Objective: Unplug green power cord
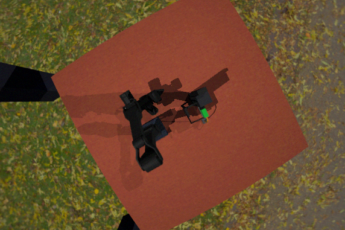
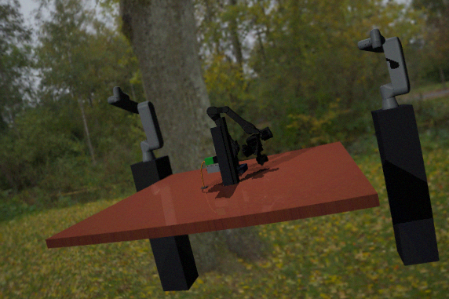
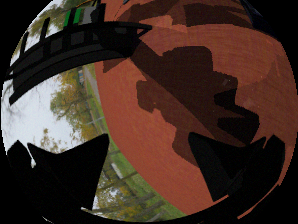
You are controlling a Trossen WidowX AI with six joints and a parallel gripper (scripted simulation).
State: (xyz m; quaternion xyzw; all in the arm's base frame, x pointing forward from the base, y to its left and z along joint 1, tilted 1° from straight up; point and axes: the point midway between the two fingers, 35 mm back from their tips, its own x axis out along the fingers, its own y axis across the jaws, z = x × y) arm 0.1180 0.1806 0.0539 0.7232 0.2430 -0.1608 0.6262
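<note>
The green plug lies 150 mm ahead of my gripper tip, 200 mm to the right of it and 70 mm above it.
</note>
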